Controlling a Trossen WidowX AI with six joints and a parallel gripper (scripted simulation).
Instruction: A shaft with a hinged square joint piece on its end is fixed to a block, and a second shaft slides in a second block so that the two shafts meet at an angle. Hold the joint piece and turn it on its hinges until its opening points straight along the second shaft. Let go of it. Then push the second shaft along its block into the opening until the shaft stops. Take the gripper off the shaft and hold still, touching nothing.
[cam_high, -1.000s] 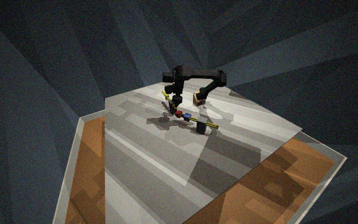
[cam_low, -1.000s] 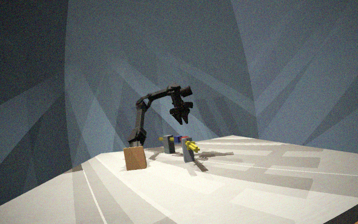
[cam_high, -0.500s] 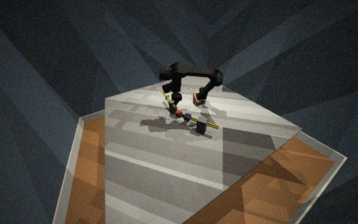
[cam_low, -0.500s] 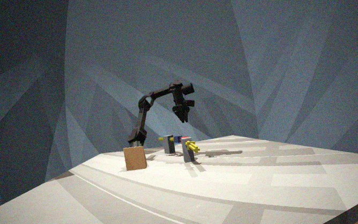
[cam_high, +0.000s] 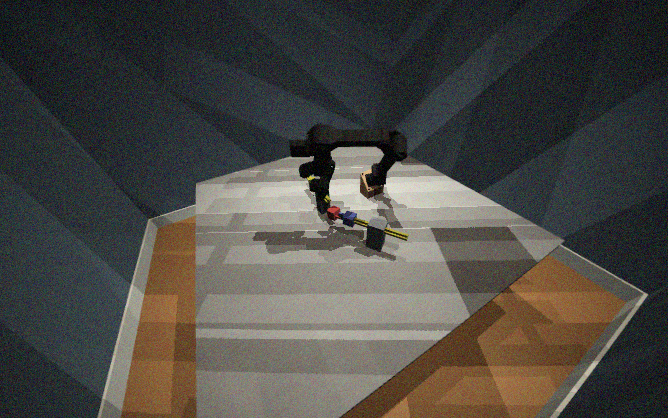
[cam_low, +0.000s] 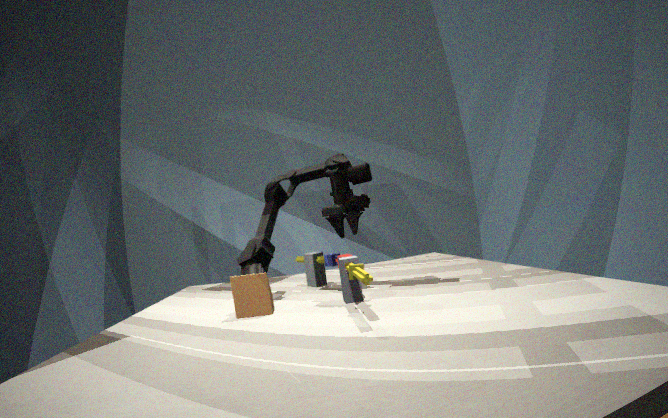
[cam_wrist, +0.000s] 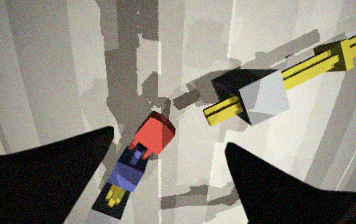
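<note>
The red joint piece lies 2 cm behind my gripper tip, 4 cm to the left of it and 8 cm below it.
</note>
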